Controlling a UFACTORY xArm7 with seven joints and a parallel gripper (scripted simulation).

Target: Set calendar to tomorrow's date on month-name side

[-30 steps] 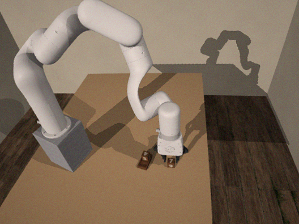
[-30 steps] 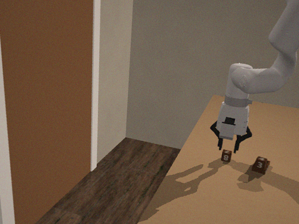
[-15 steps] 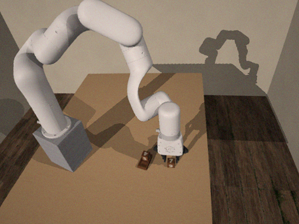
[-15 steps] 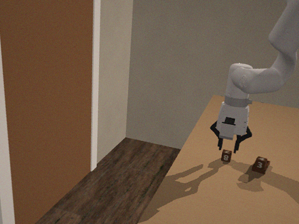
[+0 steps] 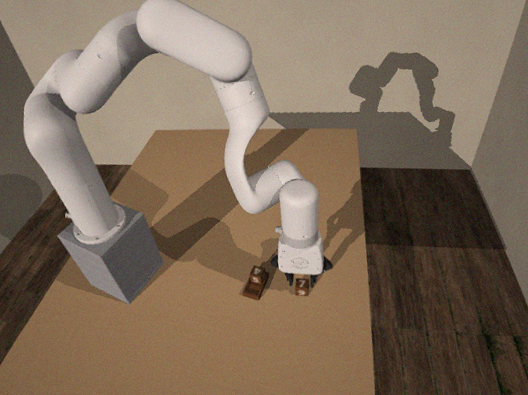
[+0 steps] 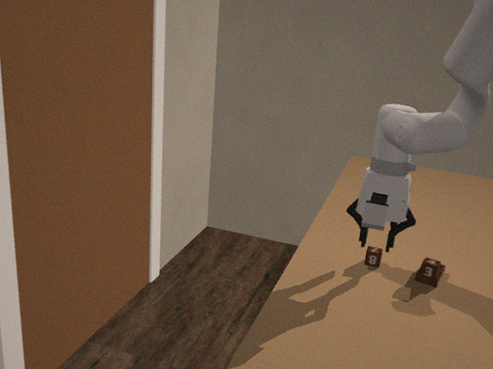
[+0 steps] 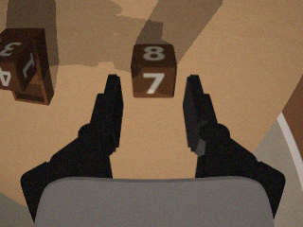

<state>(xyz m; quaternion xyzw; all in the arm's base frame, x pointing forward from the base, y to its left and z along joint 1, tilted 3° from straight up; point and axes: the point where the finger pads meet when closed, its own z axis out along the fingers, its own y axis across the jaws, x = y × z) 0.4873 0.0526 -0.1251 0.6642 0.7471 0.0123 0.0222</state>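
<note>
Right now my hand is 40 mm above the digit cube. Also, from my hand: brown calendar tray 120 mm behind, 50 mm below, 10 mm to the right.
</note>
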